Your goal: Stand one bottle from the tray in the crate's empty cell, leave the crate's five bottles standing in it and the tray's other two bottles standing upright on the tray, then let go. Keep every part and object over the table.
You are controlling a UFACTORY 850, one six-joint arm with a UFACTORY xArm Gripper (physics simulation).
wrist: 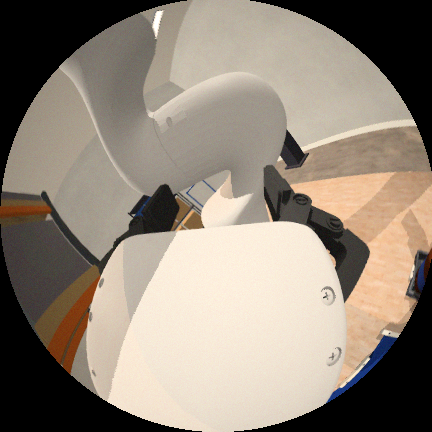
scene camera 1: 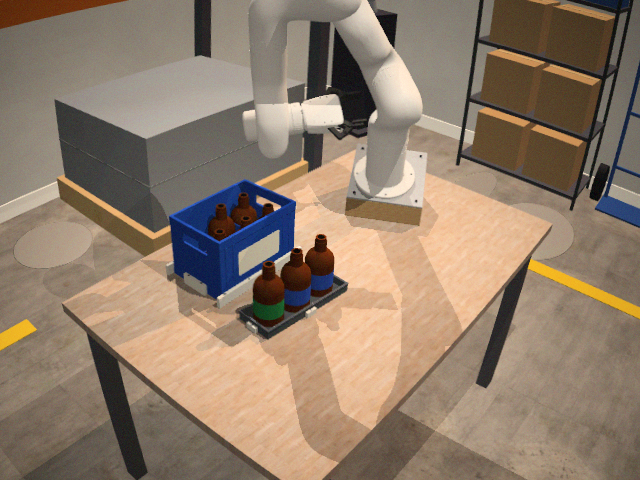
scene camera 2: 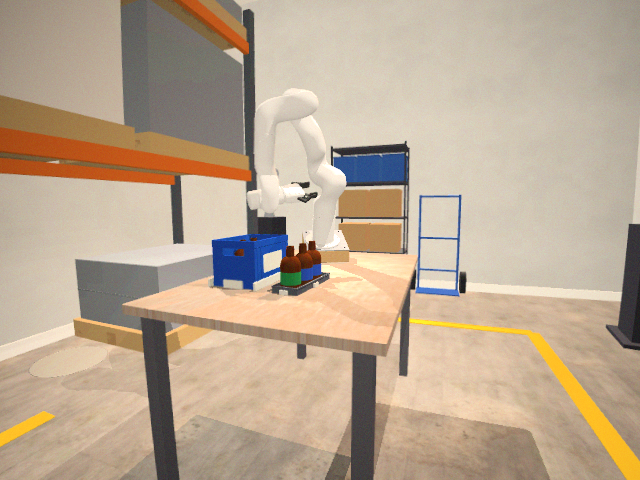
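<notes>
A blue crate (scene camera 1: 196, 266) (scene camera 2: 232, 268) (wrist: 375, 360) stands on the table. The brown necks of five bottles show inside; no neck shows at its left corner in scene camera 1, and the cell floors are hidden. On a dark tray (scene camera 1: 330, 296) (scene camera 2: 305, 288) beside it stand three upright brown bottles in a row: a green-labelled bottle (scene camera 1: 268, 297) (scene camera 2: 290, 268) at the near end, a blue-labelled bottle (scene camera 1: 295, 283) in the middle and another blue-labelled bottle (scene camera 1: 320, 266) at the far end. My gripper (scene camera 1: 360, 112) (scene camera 2: 311, 190) (wrist: 215, 187) is open and empty, sideways, high beside the arm's own column, away from crate and tray.
Pale strips (scene camera 1: 232, 292) edge the crate's foot. The arm's base (scene camera 1: 385, 206) stands at the table's far end. Grey stacked blocks (scene camera 1: 103, 155) on a pallet stand beyond the crate's side of the table (scene camera 1: 361, 351). A shelf rack with boxes (scene camera 1: 509, 136) stands behind, off the table.
</notes>
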